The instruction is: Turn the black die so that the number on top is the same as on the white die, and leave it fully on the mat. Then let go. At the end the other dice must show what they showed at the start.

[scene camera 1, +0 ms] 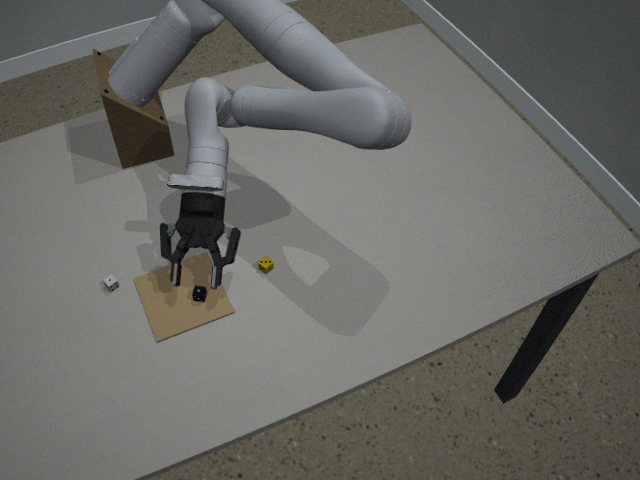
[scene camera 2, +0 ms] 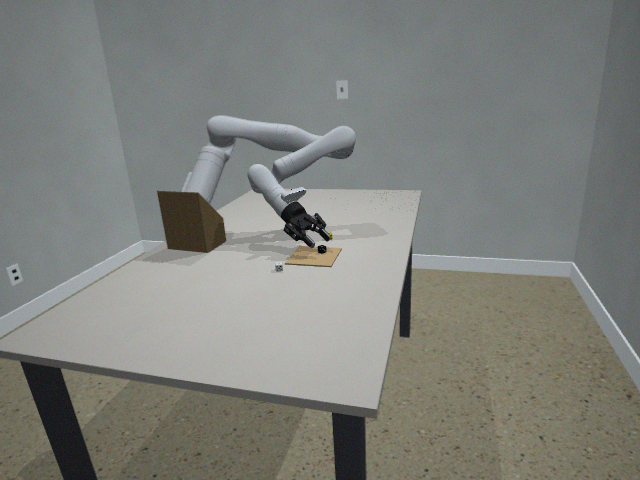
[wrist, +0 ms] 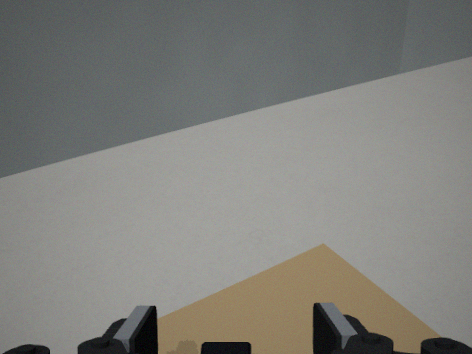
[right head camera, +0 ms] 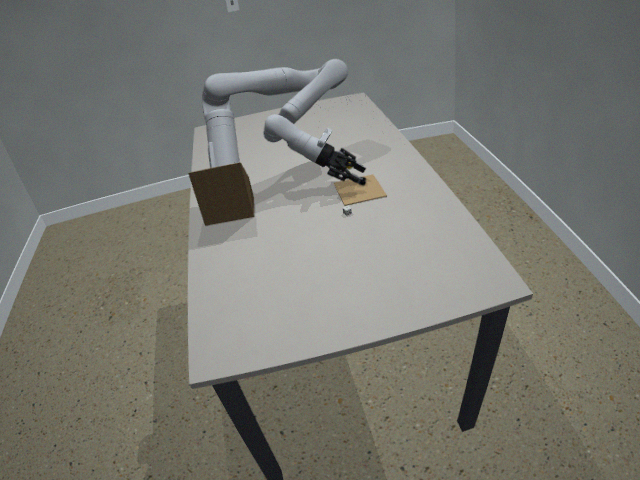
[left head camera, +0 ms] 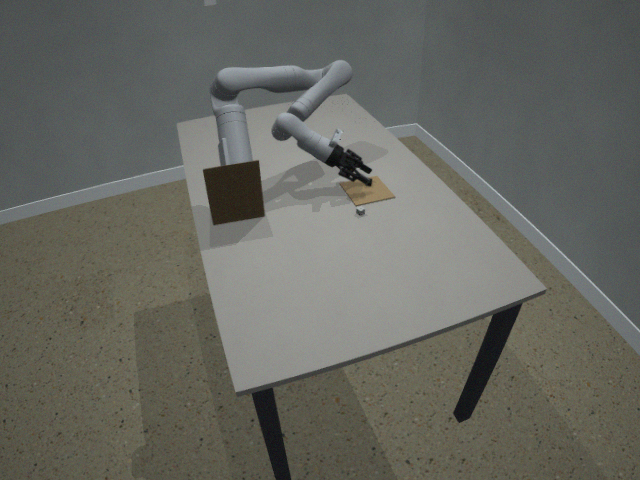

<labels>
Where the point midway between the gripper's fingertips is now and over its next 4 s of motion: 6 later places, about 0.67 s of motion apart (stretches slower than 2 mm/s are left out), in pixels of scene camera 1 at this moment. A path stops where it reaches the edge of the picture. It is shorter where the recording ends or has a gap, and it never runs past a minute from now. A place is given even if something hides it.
The gripper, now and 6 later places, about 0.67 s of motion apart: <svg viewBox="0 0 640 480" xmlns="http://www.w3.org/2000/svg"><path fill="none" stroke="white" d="M194 287L177 284L185 283L183 267L179 284L171 285L191 256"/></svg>
</labels>
